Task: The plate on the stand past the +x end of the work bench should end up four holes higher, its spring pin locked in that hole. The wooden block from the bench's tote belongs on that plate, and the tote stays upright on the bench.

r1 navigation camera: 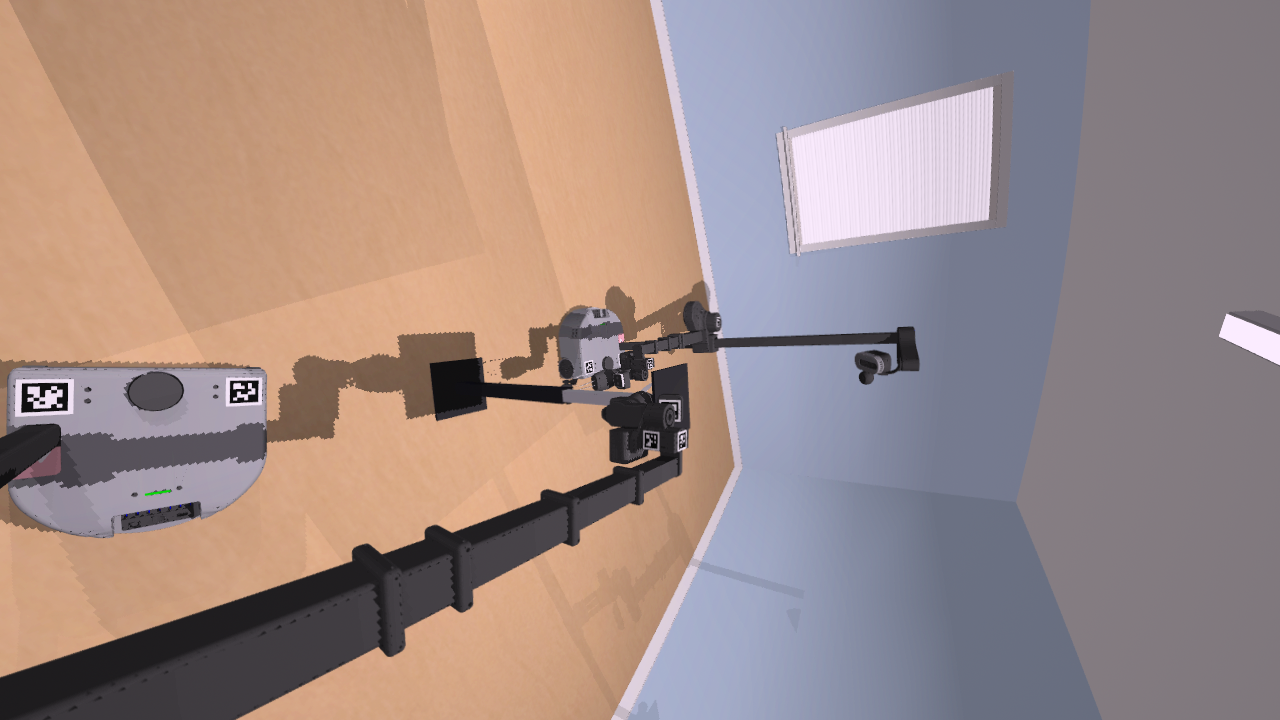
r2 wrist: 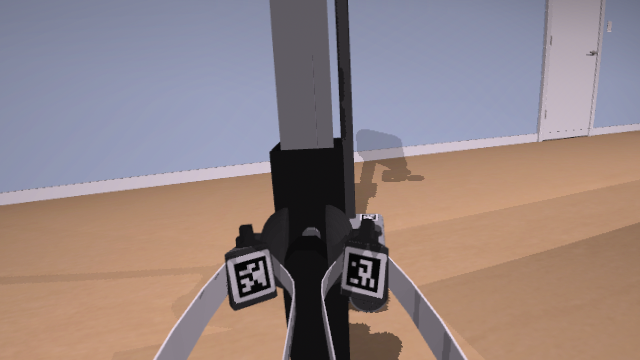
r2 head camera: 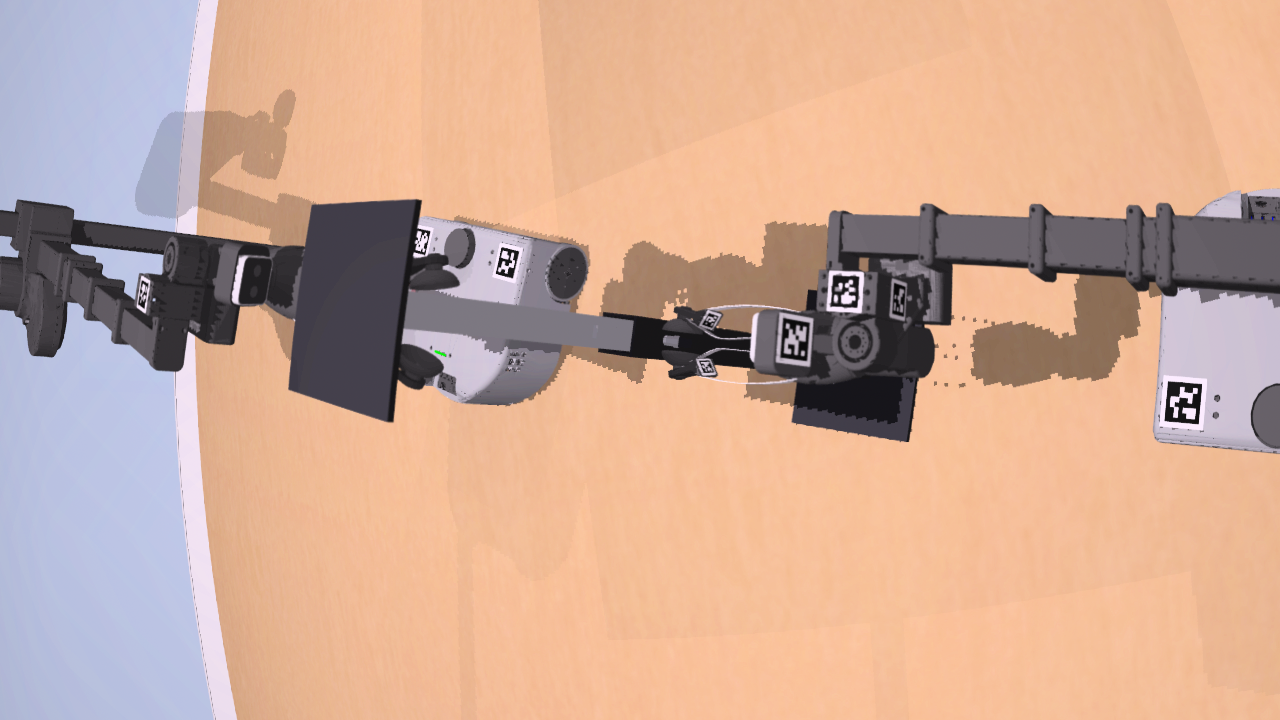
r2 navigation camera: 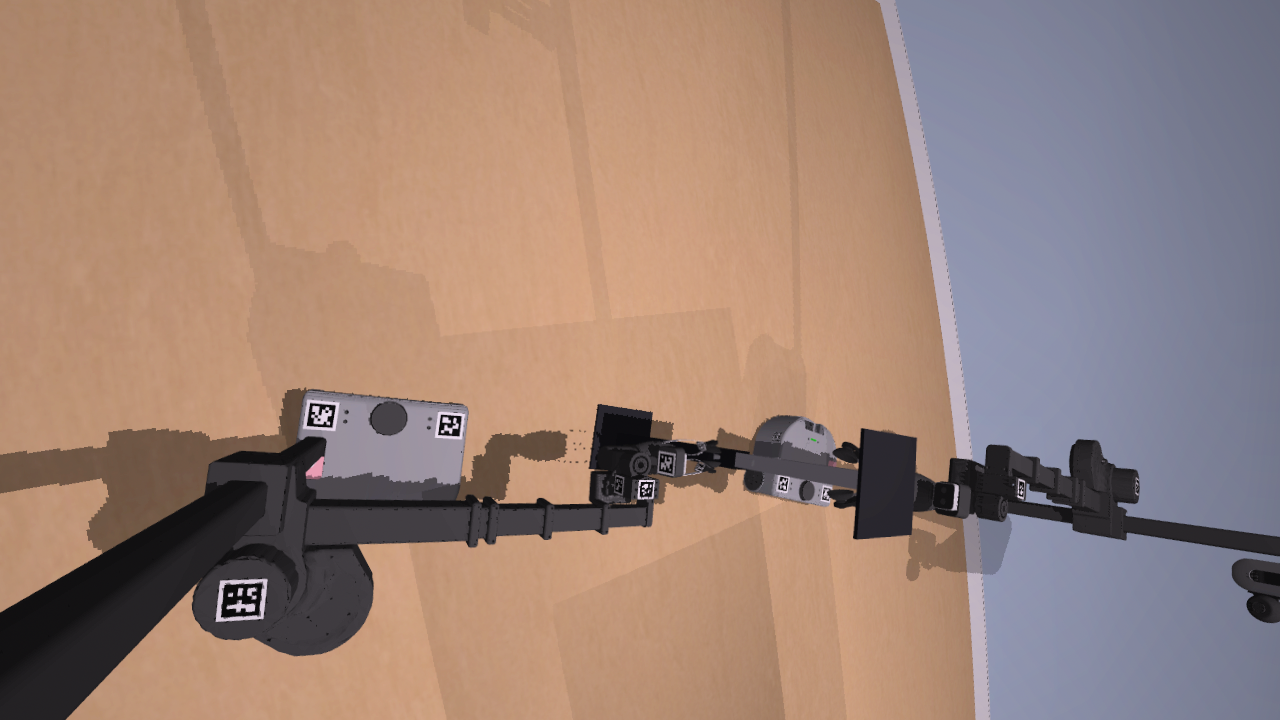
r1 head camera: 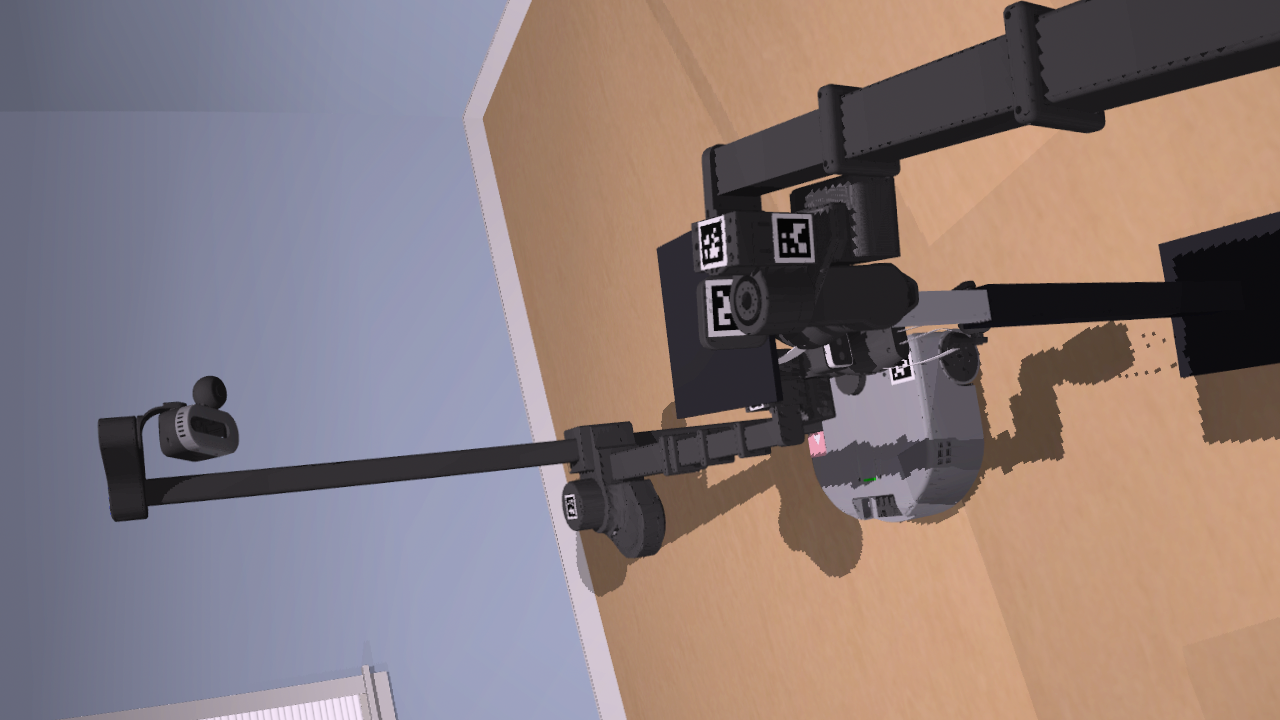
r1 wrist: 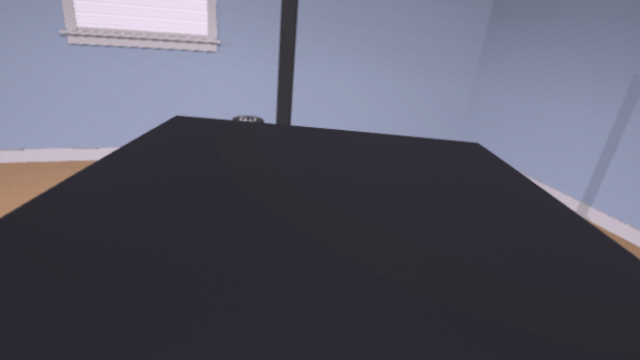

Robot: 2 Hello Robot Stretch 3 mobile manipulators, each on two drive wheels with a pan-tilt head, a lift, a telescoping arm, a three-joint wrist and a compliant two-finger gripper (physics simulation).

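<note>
The dark plate (r1 head camera: 707, 389) (r1 navigation camera: 671, 385) (r1 wrist: 320, 225) (r2 head camera: 353, 304) (r2 navigation camera: 886, 483) is on the stand's grey column (r2 head camera: 501, 322) (r2 wrist: 302, 75), which rises from a black sleeve (r2 wrist: 307, 180). A small grey spring pin (r2 wrist: 311, 232) sticks out of the sleeve. r1's gripper (r2 head camera: 427, 317) (r2 navigation camera: 843, 474) is open just below the plate, one finger on each side of the column. Its fingers are hidden in the r1 wrist view. r2's gripper (r2 wrist: 307, 231) (r2 head camera: 682, 342) is partly open around the pin, with small gaps either side. The work bench, tote and wooden block do not show.
The stand's black base (r1 head camera: 1226, 295) (r2 head camera: 854, 411) lies on the floor. r1's base (r2 head camera: 483, 295) and r2's base (r1 head camera: 904, 402) (r2 navigation camera: 384, 452) are on opposite sides of the stand. Both arms reach in. Walls (r2 navigation camera: 1118, 268) (r2 wrist: 150, 100) stand beyond, with a door (r2 wrist: 572, 70).
</note>
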